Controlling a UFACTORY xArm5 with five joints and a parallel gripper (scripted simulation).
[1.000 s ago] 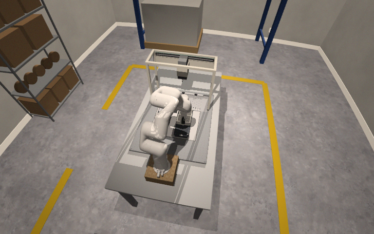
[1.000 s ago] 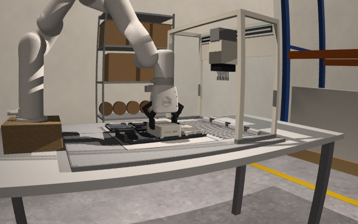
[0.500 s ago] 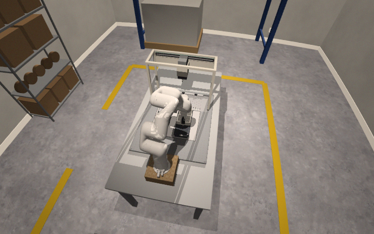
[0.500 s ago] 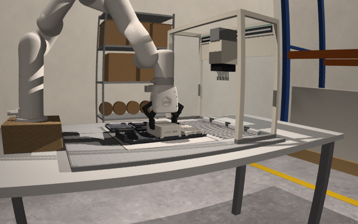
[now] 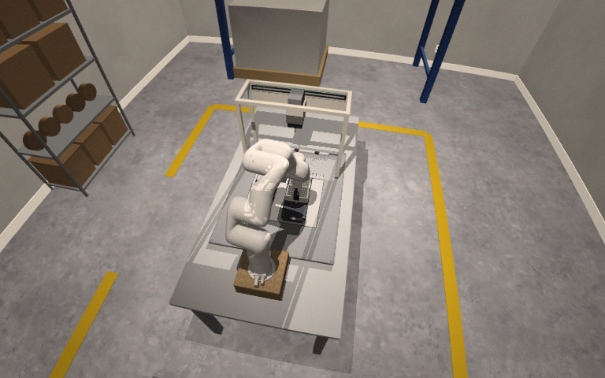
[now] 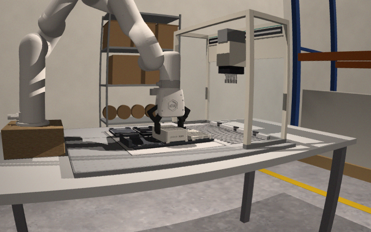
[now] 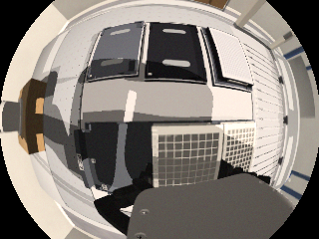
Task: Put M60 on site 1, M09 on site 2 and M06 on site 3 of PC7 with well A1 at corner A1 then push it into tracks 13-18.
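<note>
The carrier PC7 is 30 mm below my hand and 10 mm behind it. From my hand the other things lie so: plate nest S2 (200 mm to the left, 40 mm below, 10 mm ahead); then dark nest S1 (220 mm to the left, 90 mm behind, 40 mm below); then 96-well plate M06 (100 mm ahead, 20 mm below, 10 mm to the right).
</note>
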